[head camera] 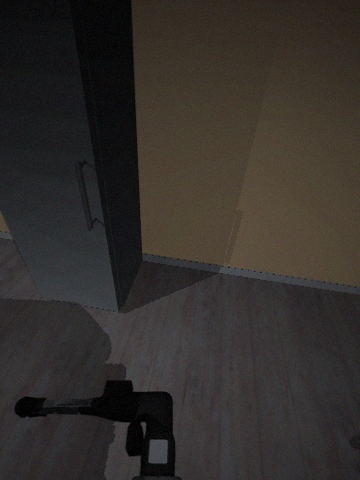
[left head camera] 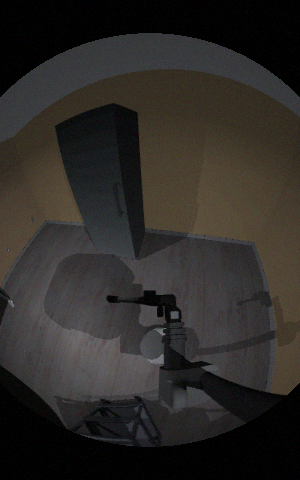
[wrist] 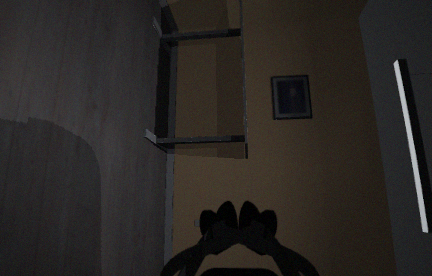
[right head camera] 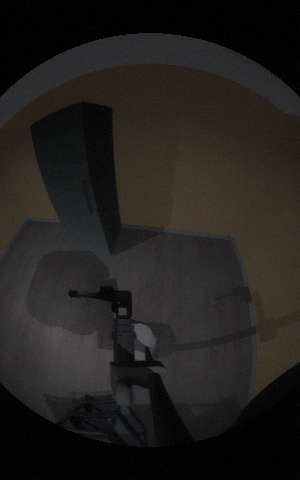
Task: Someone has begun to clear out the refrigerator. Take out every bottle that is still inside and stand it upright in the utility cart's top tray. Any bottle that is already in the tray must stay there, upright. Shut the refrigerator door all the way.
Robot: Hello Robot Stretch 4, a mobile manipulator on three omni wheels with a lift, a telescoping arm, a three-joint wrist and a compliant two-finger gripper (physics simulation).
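Observation:
The tall grey refrigerator (head camera: 50, 165) (left head camera: 92, 185) (right head camera: 65, 170) stands against the yellow wall, at the left in the head views. Its front door looks flush with the body, and its vertical handle (head camera: 85, 197) (left head camera: 119, 200) (right head camera: 89, 195) is near the door's right edge. The inside is hidden. A dark metal frame, seemingly the utility cart (left head camera: 137, 401) (right head camera: 90, 415), shows at the bottom of both side head views; its top tray is not clear. No bottle can be made out. My gripper (head camera: 28, 407) (left head camera: 112, 299) (right head camera: 73, 294) (wrist: 238, 217) is shut and empty, out in front of the refrigerator, apart from it, pointing left.
In the wrist view, turned sideways, a dark-framed table-like piece (wrist: 200, 140) stands by the far wall, with a framed picture (wrist: 292, 97) on the wall and a white bar light (wrist: 411, 145) on the ceiling. A round white object (right head camera: 144, 336) is beside my arm.

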